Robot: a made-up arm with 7 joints. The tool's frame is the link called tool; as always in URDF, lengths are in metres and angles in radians.
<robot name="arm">
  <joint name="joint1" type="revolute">
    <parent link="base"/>
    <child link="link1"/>
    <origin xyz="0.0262 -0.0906 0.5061" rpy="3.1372 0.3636 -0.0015"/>
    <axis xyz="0 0 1"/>
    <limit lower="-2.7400" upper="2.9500"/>
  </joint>
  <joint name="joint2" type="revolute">
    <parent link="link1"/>
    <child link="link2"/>
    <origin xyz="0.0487 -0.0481 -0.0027" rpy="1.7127 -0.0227 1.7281"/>
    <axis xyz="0 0 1"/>
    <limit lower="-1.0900" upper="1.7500"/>
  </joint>
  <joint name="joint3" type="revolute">
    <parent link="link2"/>
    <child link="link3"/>
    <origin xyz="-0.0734 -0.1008 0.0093" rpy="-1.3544 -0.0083 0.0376"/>
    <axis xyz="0 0 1"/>
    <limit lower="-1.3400" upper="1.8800"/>
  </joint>
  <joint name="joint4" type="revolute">
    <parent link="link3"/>
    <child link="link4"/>
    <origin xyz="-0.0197 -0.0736 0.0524" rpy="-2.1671 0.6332 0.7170"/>
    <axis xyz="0 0 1"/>
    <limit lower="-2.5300" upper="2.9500"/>
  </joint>
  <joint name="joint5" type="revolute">
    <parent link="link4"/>
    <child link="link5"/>
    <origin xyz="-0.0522 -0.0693 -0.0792" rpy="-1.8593 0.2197 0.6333"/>
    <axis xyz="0 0 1"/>
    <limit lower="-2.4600" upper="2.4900"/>
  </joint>
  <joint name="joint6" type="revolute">
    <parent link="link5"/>
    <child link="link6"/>
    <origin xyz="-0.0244 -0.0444 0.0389" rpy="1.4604 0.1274 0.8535"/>
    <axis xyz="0 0 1"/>
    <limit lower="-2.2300" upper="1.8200"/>
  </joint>
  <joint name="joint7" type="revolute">
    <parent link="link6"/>
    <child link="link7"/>
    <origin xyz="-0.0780 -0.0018 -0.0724" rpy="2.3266 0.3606 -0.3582"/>
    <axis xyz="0 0 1"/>
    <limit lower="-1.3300" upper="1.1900"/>
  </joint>
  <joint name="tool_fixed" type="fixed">
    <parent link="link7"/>
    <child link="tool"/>
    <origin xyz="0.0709 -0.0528 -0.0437" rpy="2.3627 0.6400 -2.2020"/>
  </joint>
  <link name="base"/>
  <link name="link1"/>
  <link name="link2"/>
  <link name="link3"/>
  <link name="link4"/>
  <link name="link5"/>
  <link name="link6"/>
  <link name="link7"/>
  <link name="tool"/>
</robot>
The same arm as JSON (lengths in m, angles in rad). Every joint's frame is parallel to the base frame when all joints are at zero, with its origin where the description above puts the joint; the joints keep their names.
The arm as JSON. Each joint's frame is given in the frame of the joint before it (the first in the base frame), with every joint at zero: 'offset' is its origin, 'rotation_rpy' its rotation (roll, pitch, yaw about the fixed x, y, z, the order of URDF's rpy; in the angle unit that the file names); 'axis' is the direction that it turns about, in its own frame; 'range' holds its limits. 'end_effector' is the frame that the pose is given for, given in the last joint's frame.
{"length_unit": "m", "angle_unit": "rad", "chain": [
  {"id": "joint1", "offset": [0.0262, -0.0906, 0.5061], "rotation_rpy": [0.0, 0.0, 0.0], "axis": [-0.35561, -0.0039, -0.934626], "range": [-2.74, 2.95]},
  {"id": "joint2", "offset": [0.0465, 0.048, -0.015], "rotation_rpy": [0.0, 0.0, 0.0], "axis": [0.963632, -0.159105, -0.214707], "range": [-1.09, 1.75]},
  {"id": "joint3", "offset": [0.0423, 0.0714, 0.0935], "rotation_rpy": [0.0, 0.0, 0.0], "axis": [0.0, 0.0, -1.0], "range": [-1.34, 1.88]},
  {"id": "joint4", "offset": [0.0758, 0.0081, -0.0524], "rotation_rpy": [0.0, 0.0, 0.0], "axis": [-0.277796, 0.847288, 0.452694], "range": [-2.53, 2.95]},
  {"id": "joint5", "offset": [0.0032, -0.0321, -0.113], "rotation_rpy": [0.0, 0.0, 0.0], "axis": [1.0, 0.0001, -0.0001], "range": [-2.46, 2.49]},
  {"id": "joint6", "offset": [0.0389, 0.0495, 0.0109], "rotation_rpy": [0.0, 0.0, 0.0], "axis": [0.109396, -0.016199, 0.993866], "range": [-2.23, 1.82]},
  {"id": "joint7", "offset": [0.0002, 0.0788, -0.0716], "rotation_rpy": [0.0, 0.0, 0.0], "axis": [-0.5973, 0.5634, -0.5708], "range": [-1.33, 1.19]}
], "end_effector": {"offset": [0.0267, -0.0872, -0.0375], "rotation_rpy": [0.0, 0.0, 0.0001]}}

